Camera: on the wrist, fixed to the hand. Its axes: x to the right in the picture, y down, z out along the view.
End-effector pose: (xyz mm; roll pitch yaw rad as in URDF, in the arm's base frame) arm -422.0 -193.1 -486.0 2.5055 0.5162 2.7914
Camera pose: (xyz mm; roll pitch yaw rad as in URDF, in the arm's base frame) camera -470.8 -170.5 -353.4 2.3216 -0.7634 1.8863
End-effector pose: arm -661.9 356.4 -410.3 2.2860 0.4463 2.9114
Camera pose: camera -710.0 340.4 -276.5 2.1923 -0.9522 2.2066
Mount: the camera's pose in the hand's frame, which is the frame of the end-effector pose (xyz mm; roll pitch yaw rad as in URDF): -18.8 87.8 -111.4 -0.0195 0.3292 1.5213
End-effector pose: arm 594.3 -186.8 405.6 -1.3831 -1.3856 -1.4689
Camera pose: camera 512.1 -297.5 367.4 -1.6006 0.1365 -1.6120
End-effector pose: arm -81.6 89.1 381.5 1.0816 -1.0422 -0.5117
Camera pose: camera -40.5 226.1 378.0 -1.1639 -0.3947 1.7186
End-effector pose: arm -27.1 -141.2 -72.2 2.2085 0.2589 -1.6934
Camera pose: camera 7.8 -162.5 64.9 2.3431 -1.1388 -2.5024
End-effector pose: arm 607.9 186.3 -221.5 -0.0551 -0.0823 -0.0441
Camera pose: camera 602.3 268.2 -338.7 -0.1109 0.3787 1.4432
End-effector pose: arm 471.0 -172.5 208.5 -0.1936 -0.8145 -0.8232
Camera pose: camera 572.1 -186.4 108.2 -0.8993 0.3135 0.3192
